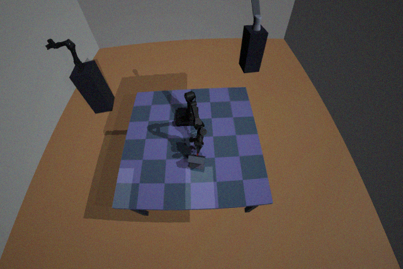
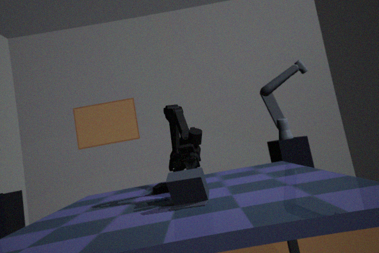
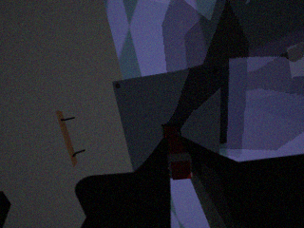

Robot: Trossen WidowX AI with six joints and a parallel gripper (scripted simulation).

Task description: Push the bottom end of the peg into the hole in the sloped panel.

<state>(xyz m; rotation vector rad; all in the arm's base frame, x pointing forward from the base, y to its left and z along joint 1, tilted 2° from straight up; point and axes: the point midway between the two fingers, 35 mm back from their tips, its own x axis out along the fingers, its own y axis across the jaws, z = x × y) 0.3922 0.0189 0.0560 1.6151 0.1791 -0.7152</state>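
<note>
Now: the red peg 10 mm behind my gripper tip and 10 mm above it. Round my gripper tip: sloped panel block (40 mm ahead, 30 mm below, 10 mm to the right).
</note>
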